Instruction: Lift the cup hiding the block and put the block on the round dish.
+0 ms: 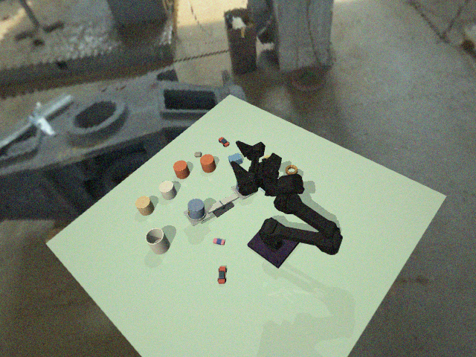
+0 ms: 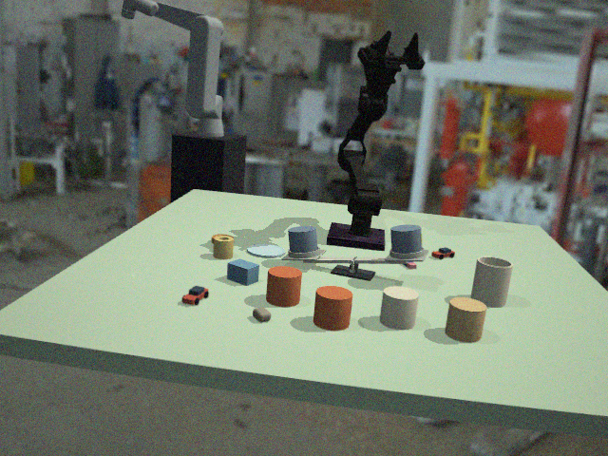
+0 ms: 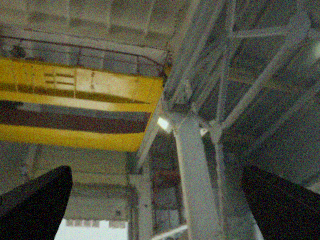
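My gripper tip is now 24 cm short of the grey block, 16 cm to the left of it and 55 cm above it. Also, from my gripper tip: round dish 19 cm ahead, 27 cm to the right, 59 cm below; blue box 42 cm ahead, 24 cm to the right, 57 cm below; beige cup 27 cm ahead, 30 cm to the left, 55 cm below.
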